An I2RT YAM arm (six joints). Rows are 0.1 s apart.
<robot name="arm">
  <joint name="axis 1" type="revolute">
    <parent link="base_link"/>
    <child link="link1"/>
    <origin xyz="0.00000 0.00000 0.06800" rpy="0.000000 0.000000 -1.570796"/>
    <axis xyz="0 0 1"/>
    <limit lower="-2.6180" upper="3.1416"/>
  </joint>
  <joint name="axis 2" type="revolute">
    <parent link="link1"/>
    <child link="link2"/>
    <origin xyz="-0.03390 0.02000 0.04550" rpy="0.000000 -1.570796 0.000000"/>
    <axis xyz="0 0 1"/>
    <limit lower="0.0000" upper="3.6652"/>
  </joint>
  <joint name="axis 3" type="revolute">
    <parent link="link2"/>
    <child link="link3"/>
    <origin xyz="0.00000 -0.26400 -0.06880" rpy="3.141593 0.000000 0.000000"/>
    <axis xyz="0 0 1"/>
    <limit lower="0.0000" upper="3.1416"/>
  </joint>
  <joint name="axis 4" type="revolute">
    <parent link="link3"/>
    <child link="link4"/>
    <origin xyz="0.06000 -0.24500 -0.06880" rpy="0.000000 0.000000 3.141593"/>
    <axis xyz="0 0 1"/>
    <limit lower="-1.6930" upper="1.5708"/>
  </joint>
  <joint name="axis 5" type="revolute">
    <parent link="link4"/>
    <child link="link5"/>
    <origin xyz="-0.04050 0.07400 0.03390" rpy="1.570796 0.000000 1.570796"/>
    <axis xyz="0 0 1"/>
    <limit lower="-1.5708" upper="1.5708"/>
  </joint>
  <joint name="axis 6" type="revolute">
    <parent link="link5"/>
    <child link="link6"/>
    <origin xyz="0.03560 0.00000 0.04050" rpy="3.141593 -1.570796 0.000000"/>
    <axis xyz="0 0 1"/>
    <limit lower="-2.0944" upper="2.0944"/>
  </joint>
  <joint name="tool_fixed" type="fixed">
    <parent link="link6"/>
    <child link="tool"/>
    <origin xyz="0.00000 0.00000 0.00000"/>
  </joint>
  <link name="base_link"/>
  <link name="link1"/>
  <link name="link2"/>
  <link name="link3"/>
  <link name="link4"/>
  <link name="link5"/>
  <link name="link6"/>
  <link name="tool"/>
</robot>
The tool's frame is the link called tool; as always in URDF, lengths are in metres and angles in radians.
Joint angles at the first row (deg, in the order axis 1, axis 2, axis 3, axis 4, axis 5, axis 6):
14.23, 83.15, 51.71, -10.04, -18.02, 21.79
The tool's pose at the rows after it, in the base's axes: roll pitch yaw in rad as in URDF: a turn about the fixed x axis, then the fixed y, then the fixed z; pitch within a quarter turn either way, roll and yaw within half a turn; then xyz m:
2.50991 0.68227 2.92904 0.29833 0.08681 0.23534
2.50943 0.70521 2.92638 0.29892 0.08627 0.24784
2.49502 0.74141 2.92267 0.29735 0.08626 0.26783
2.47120 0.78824 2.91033 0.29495 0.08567 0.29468
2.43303 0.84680 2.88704 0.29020 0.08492 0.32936
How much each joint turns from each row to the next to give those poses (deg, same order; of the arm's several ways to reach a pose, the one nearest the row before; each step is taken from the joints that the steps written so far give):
0.01, -0.42, 1.35, -1.38, 0.42, -0.55
-0.08, -0.87, 1.86, -1.65, 0.41, -0.41
0.07, -1.63, 2.58, -2.24, 0.03, -0.48
0.01, -1.80, 3.76, -2.84, 0.02, -0.44
0.08, -1.88, 5.16, -3.47, 0.00, -0.33

